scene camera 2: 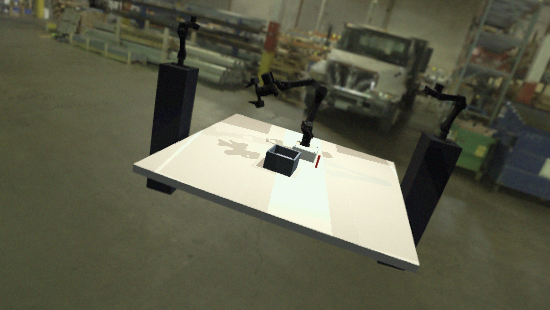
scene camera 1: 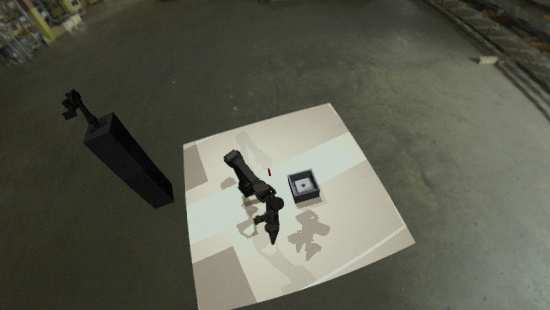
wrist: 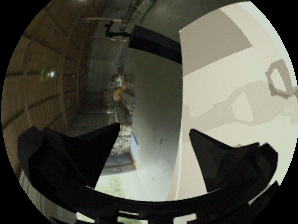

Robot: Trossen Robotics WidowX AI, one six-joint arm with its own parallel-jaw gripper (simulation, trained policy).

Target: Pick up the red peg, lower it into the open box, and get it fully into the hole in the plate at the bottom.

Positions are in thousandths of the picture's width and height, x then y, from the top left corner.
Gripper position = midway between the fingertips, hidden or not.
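Note:
Dark box (scene camera 2: 497, 521) in sight. My gripper (wrist: 522, 578) too.

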